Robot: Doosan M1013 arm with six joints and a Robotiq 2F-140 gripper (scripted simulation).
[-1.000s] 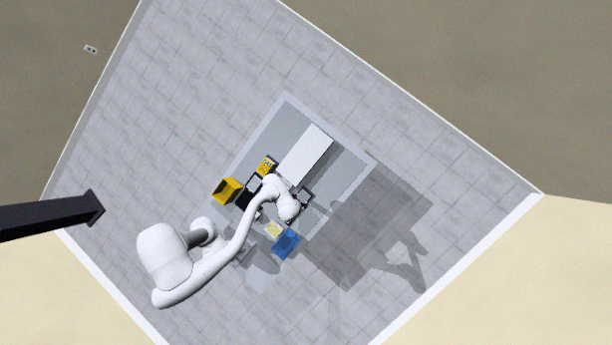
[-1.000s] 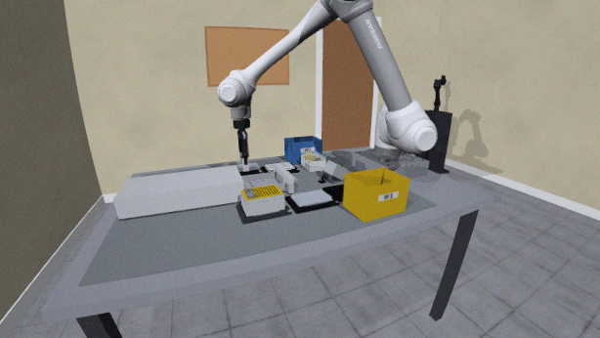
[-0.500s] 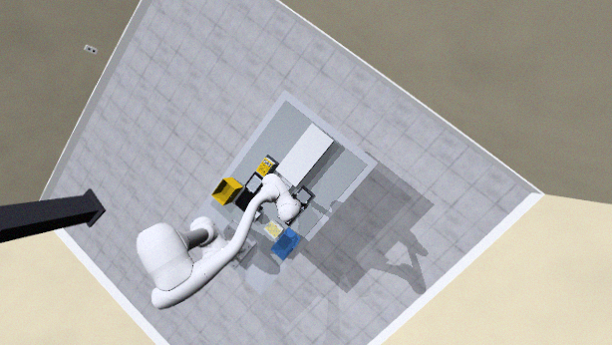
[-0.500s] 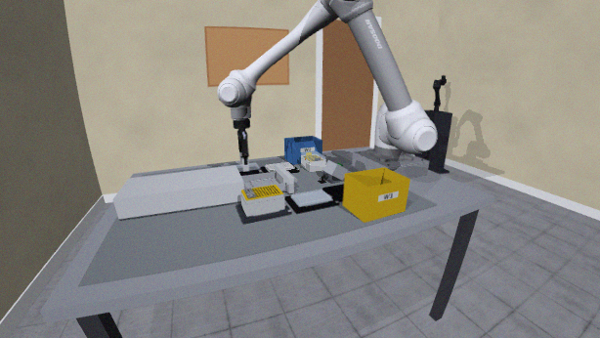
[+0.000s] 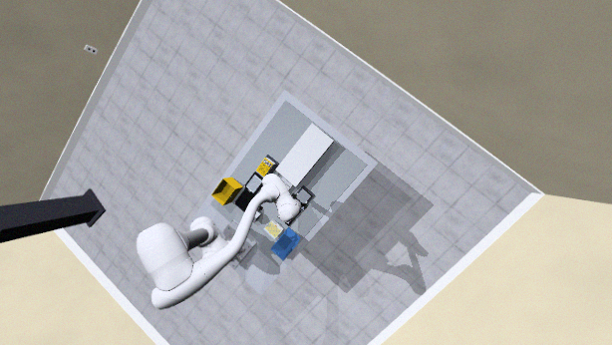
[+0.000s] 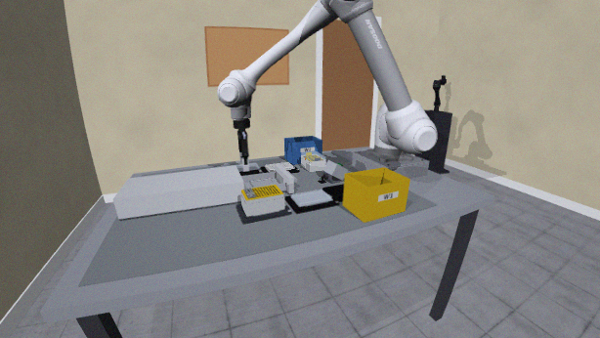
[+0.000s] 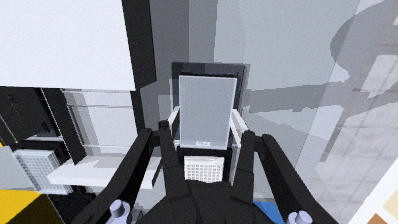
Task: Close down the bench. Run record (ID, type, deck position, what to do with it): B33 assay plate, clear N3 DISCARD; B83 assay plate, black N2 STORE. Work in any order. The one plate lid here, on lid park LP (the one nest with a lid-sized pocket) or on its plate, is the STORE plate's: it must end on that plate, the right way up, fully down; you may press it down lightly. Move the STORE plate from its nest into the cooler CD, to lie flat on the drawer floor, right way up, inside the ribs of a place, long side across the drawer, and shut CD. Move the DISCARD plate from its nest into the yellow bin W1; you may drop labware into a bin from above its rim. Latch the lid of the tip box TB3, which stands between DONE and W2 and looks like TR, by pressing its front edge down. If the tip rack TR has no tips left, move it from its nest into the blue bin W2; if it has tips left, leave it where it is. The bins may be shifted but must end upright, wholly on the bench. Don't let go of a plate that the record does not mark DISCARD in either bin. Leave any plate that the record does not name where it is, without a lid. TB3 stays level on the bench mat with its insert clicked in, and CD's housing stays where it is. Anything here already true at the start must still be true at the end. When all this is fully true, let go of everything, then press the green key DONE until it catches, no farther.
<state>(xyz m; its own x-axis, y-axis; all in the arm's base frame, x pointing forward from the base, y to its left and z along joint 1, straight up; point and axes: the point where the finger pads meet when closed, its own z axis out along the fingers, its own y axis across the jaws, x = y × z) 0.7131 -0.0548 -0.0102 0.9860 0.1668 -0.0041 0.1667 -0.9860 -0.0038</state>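
My gripper is now 40 mm above the black plate. Round my hand: see-through plate lid: 20 mm below; cooler CD: 90 mm ahead, 210 mm to the left, 30 mm below; drawer: 40 mm behind, 190 mm to the left, 40 mm below.
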